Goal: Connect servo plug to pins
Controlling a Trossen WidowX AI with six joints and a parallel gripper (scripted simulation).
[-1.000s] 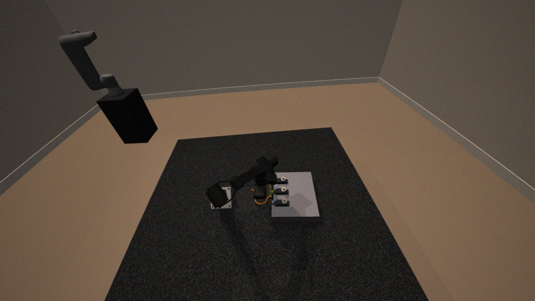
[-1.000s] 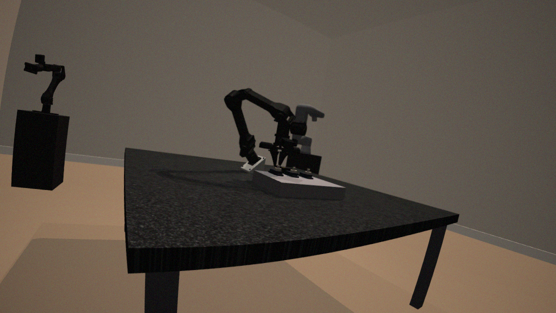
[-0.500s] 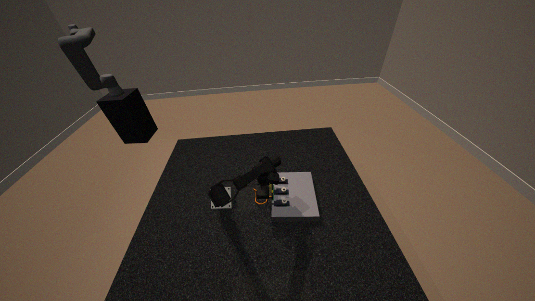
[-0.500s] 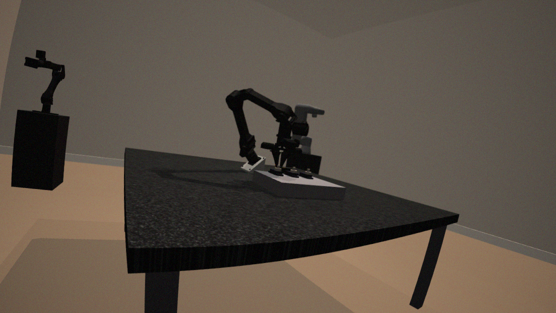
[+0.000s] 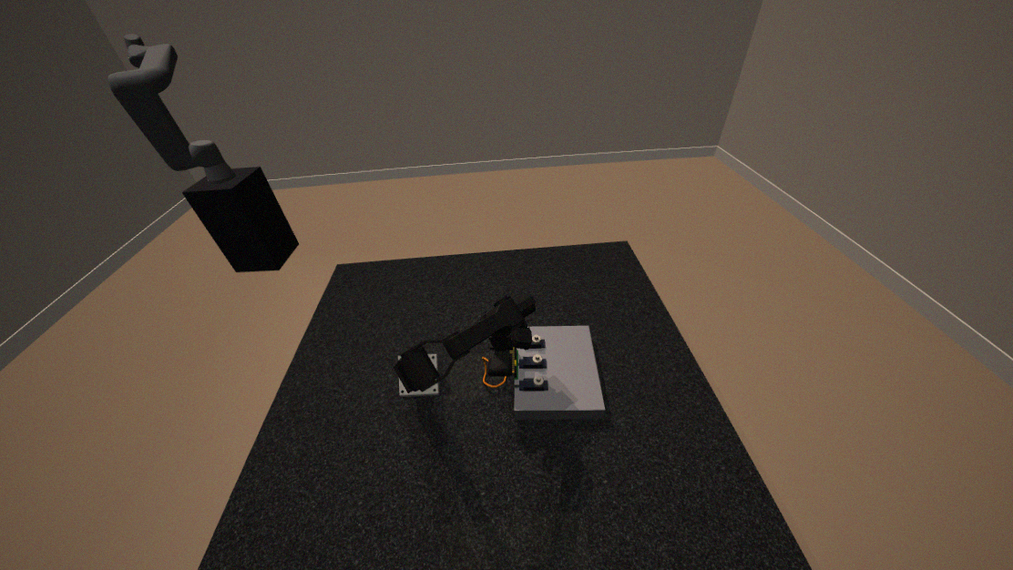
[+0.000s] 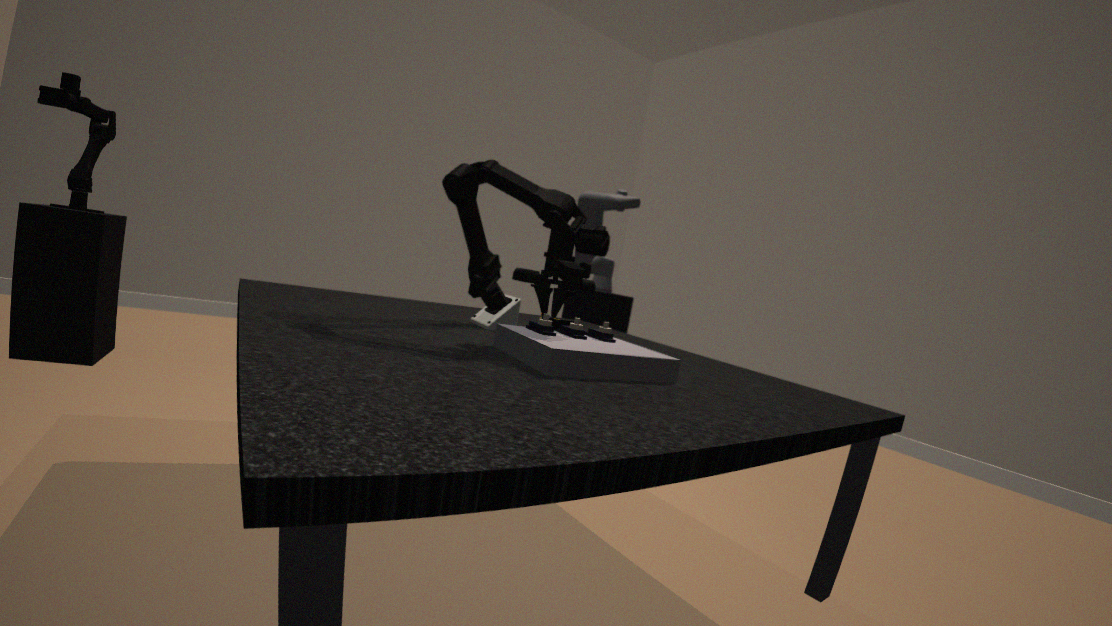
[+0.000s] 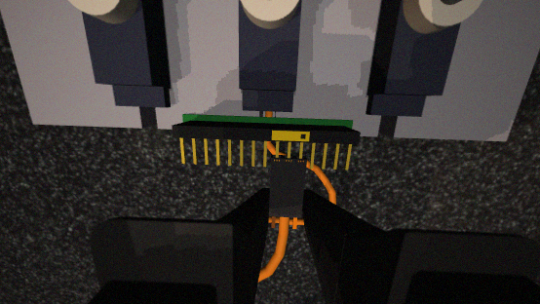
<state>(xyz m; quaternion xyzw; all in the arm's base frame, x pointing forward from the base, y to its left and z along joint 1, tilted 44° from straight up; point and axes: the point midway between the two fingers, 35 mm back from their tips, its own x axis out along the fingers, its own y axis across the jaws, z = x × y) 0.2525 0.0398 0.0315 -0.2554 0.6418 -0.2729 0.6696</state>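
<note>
Right now my gripper tip is 40 mm short of the yellow band. The rest, counted from my gripper tip: servo (90 mm ahead, 10 mm to the left, 20 mm below); then grey holder (190 mm ahead, 10 mm to the left, 40 mm below).
</note>
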